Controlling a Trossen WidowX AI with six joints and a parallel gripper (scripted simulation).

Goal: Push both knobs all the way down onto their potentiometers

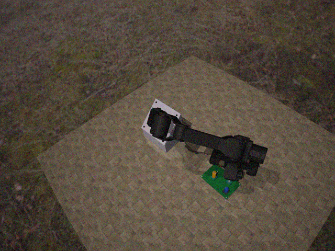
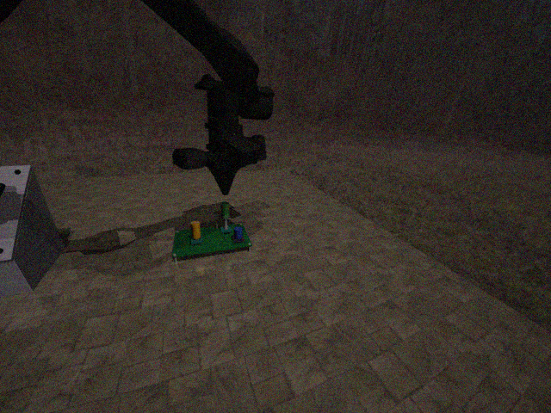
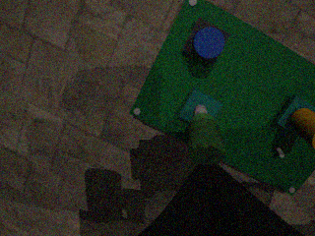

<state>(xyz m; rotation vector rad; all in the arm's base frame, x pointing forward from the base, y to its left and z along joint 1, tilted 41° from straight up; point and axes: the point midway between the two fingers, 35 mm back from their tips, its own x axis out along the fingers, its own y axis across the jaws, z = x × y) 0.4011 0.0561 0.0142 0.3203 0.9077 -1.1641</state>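
My gripper tip is now 7 cm past the orange knob, 3 cm to the left of it and 6 cm above it.
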